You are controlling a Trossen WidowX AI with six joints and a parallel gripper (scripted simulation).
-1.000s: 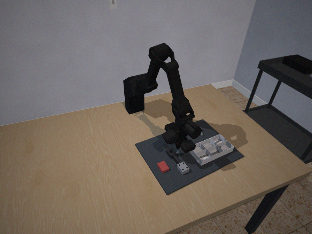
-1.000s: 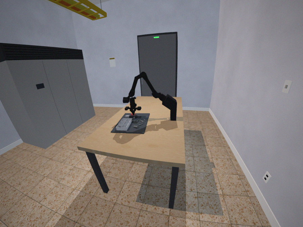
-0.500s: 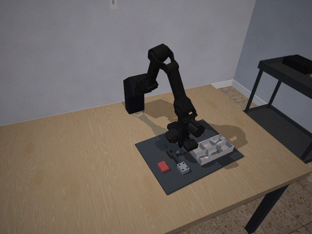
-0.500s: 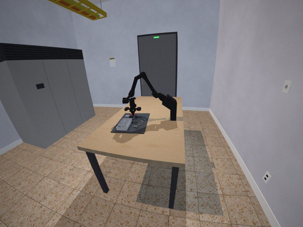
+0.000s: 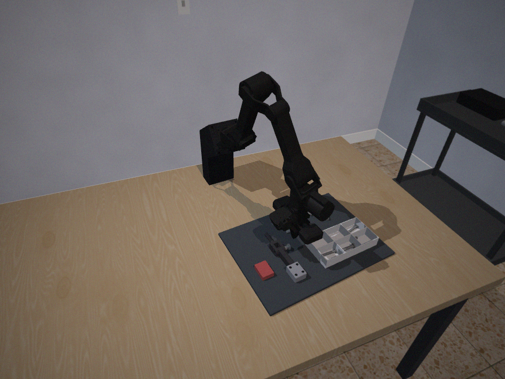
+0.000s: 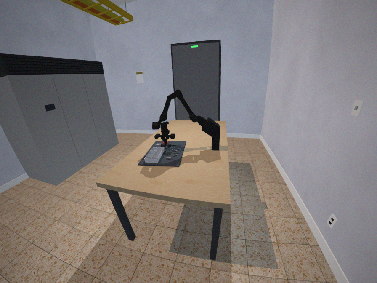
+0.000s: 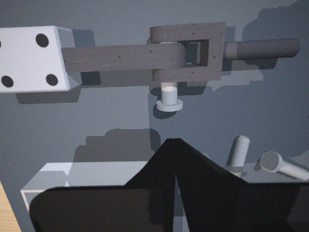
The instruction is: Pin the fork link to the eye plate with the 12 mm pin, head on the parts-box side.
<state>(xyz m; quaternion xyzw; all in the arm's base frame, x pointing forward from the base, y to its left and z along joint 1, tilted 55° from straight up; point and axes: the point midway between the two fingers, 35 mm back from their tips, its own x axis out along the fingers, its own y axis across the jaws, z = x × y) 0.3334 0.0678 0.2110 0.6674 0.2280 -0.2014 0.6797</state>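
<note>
My gripper is now 70 mm above the grey pin and 40 mm to the left of it. The rest, counted from my hand: eye plate 70 mm below, 50 mm to the right, 20 mm ahead; then light grey headed pin 70 mm below, 60 mm behind, 30 mm to the left; then mat 80 mm below, 50 mm to the left.
</note>
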